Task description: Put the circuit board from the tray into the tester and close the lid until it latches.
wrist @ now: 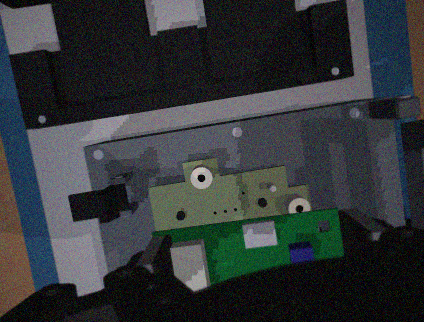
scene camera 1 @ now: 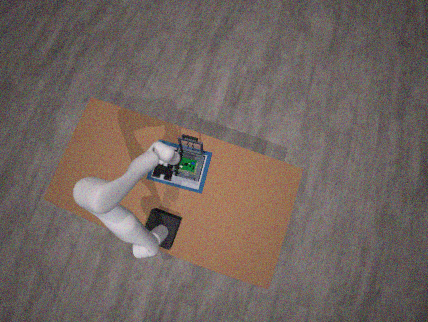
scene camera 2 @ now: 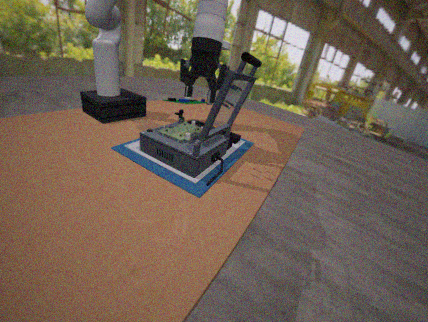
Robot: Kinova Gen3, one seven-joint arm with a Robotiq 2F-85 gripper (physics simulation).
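Seen in the pictures: gripper, fingertip midpoint: (wrist: 255,247) (scene camera 2: 198,102); arm's base, origin of the base link: (scene camera 1: 161,232) (scene camera 2: 109,93).
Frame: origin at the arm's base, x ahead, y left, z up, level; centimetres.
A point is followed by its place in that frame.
My gripper (scene camera 2: 200,98) {x 45.4, y 5.8, z 6.1 cm} (wrist: 255,247) {x 45.4, y 5.8, z 6.1 cm} is shut on the green circuit board (scene camera 1: 188,165) {x 45.4, y 0.2, z 6.6 cm} (scene camera 2: 177,100) {x 44.3, y -0.9, z 6.6 cm} (wrist: 230,260) {x 44.4, y 5.4, z 6.3 cm}, which is roughly level above the tester (scene camera 2: 170,150) {x 49.6, y -6.6, z -3.6 cm} (wrist: 270,142) {x 47.2, y 9.3, z -2.5 cm}. In scene camera 2 a gap shows between board and tester. The tester's pale green bed (scene camera 2: 175,132) {x 45.2, y -1.5, z -1.6 cm} (wrist: 197,200) {x 42.9, y 6.0, z -1.6 cm} shows two white round posts in the wrist view; the board and gripper hide its nearer part. The tester's lid (scene camera 1: 190,138) {x 59.0, y 3.2, z 18.9 cm} (scene camera 2: 215,106) {x 58.1, y -3.9, z 8.7 cm} stands open, tilted up, with a black handle on top. The black tray (wrist: 100,95) {x 36.2, y 12.3, z -6.7 cm} lies beside the tester, with no board visible in the part that shows.
A blue-bordered mat (scene camera 1: 206,173) {x 46.3, y -10.9, z -8.3 cm} (scene camera 2: 150,164) {x 45.8, y -9.6, z -8.3 cm} (wrist: 390,45) {x 56.6, y 15.7, z -8.3 cm} lies under the tester. A black clip (scene camera 2: 179,115) {x 38.5, y 5.8, z 0.4 cm} (wrist: 100,204) {x 38.3, y 6.7, z 2.1 cm} rises at the tester's edge. The arm's black base (scene camera 1: 172,222) {x 8.4, y -4.1, z -0.4 cm} (scene camera 2: 114,109) {x 11.4, y -2.9, z -3.7 cm} stands on the brown table (scene camera 1: 240,210) {x 32.0, y -42.6, z -8.5 cm} (scene camera 2: 100,225) {x 55.8, y -26.0, z -8.5 cm}.
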